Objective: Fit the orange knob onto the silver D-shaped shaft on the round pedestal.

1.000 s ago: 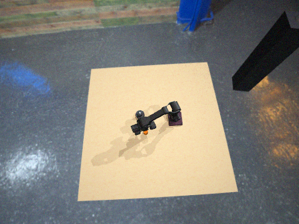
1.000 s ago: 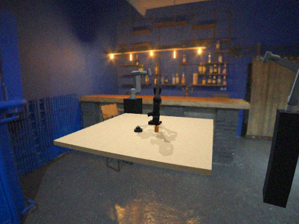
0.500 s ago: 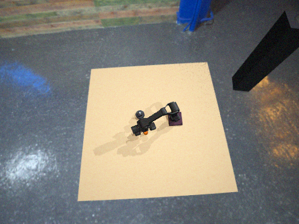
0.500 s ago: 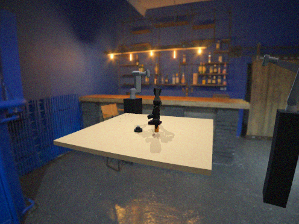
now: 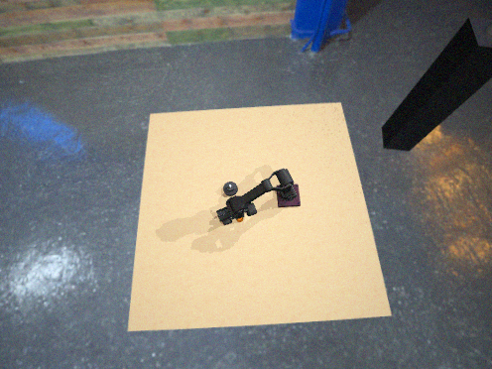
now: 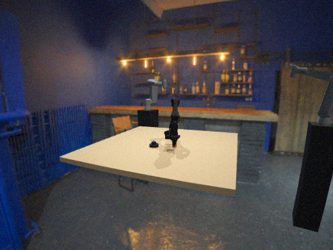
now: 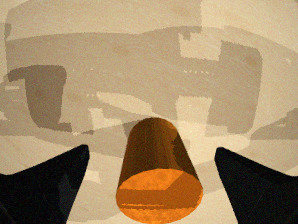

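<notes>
Right now the orange knob is 20 mm above my gripper tip. Round my gripper tip: round dark pedestal 170 mm to the right, 80 mm ahead, 10 mm above.
</notes>
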